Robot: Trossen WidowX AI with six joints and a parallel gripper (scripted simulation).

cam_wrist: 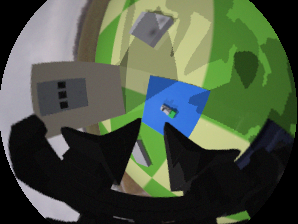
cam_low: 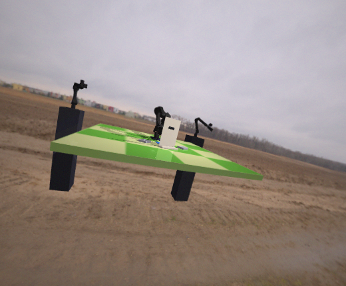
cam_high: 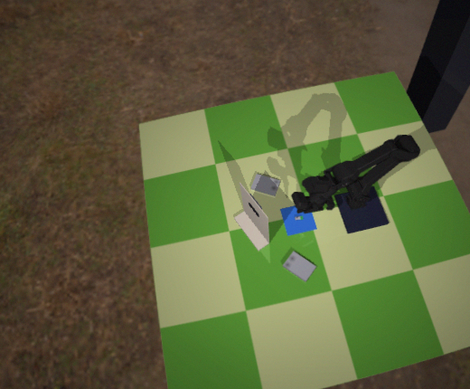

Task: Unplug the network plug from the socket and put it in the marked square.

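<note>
Now: the green network plug 1 cm ahead of my gripper tip and 5 cm below it. Round my gripper tip: blue marked square 1 cm ahead, 6 cm below; beige panel 18 cm ahead, 1 cm to the right, 5 cm above.
</note>
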